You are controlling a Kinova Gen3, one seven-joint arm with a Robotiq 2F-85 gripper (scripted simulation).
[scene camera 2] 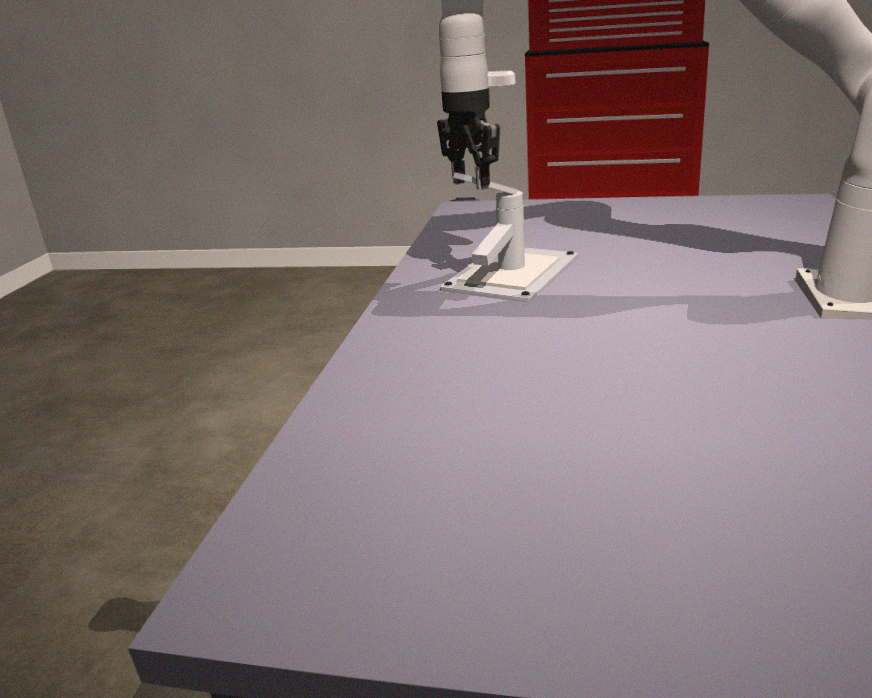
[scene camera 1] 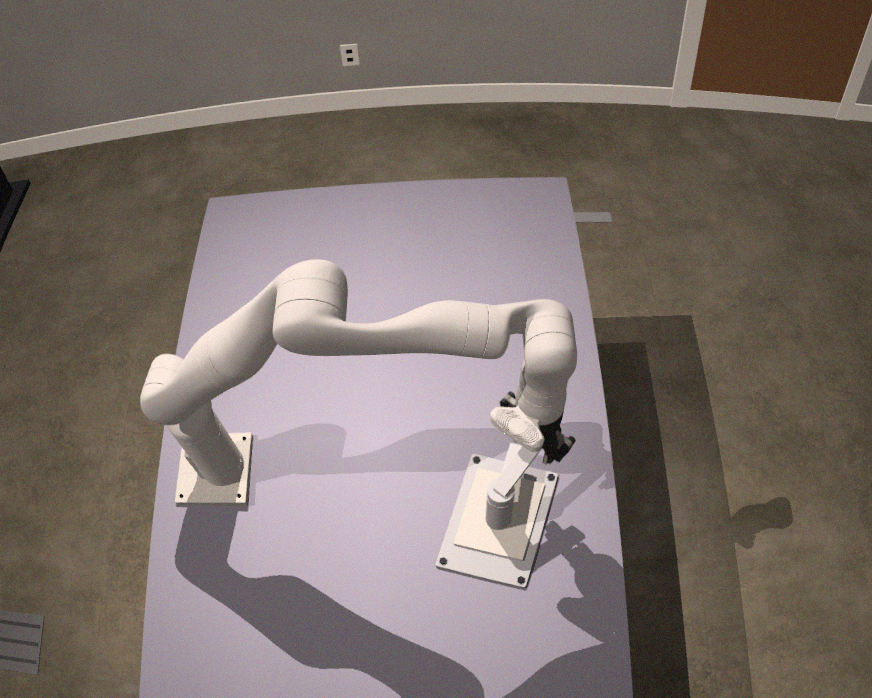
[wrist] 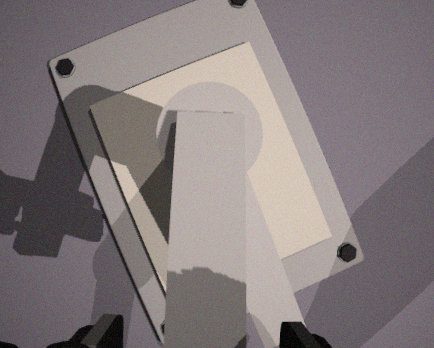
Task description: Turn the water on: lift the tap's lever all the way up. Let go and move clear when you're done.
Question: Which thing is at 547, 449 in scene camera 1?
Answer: The gripper.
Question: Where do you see a lever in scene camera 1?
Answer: At 522, 460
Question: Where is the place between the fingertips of the gripper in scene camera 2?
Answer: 471, 185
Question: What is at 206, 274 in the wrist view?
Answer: A lever.
